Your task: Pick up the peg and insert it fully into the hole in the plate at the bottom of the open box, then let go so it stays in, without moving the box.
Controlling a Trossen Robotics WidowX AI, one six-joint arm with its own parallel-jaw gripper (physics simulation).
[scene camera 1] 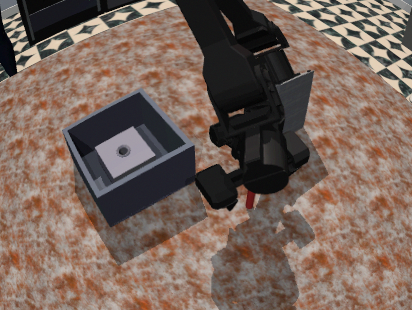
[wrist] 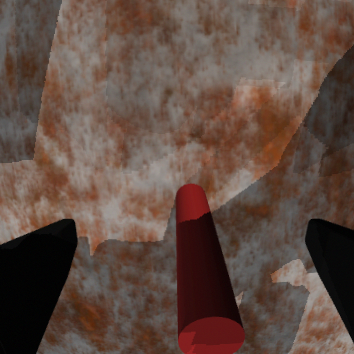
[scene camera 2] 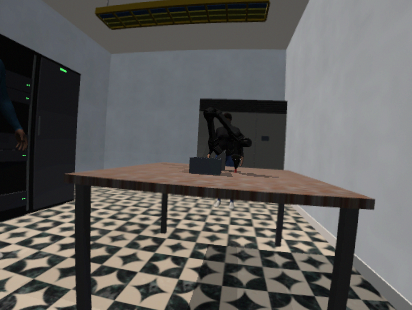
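Where they show: gripper, fingertip midpoint: (scene camera 1: pixel 251 197) (wrist: pixel 194 231) (scene camera 2: pixel 236 168); arm's base, link origin: (scene camera 1: pixel 281 81) (scene camera 2: pixel 220 153).
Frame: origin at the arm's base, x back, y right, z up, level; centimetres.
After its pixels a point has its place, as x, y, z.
Observation:
The red peg (scene camera 1: pixel 250 201) {-18.8, -10.7, -10.2} (scene camera 2: pixel 236 171) {-19.1, -10.8, -11.7} (wrist: pixel 202 270) {-18.3, -9.5, -6.2} stands upright on the table, to the right of the box in scene view 1. My gripper (scene camera 1: pixel 253 197) {-18.4, -10.4, -9.8} (wrist: pixel 194 231) {-18.4, -10.4, -9.8} is open around the peg, with a fingertip apart from it on each side in the wrist view. Nothing is gripped. In scene view 1 the arm hides the peg's upper part and the far fingertip. The open dark box (scene camera 1: pixel 155 181) {-29.7, 1.1, -6.7} (scene camera 2: pixel 205 165) {-39.7, 11.2, -7.3} sits to the left of the gripper. Inside lies the pale plate (scene camera 1: pixel 139 145) {-27.1, 9.7, -6.9} with its round, empty hole (scene camera 1: pixel 123 151) {-29.9, 11.6, -8.0}. The box does not show in the wrist view.
The box's raised walls stand close to the near finger in scene view 1. A grey upright panel (scene camera 1: pixel 296 102) {0.6, -3.9, -3.3} stands behind the gripper at the right. Shadows of the arm and box fall across the mottled table (scene camera 1: pixel 350 235) {-8.9, -29.5, -12.7} (scene camera 2: pixel 150 175) {-60.1, 38.9, -12.7}.

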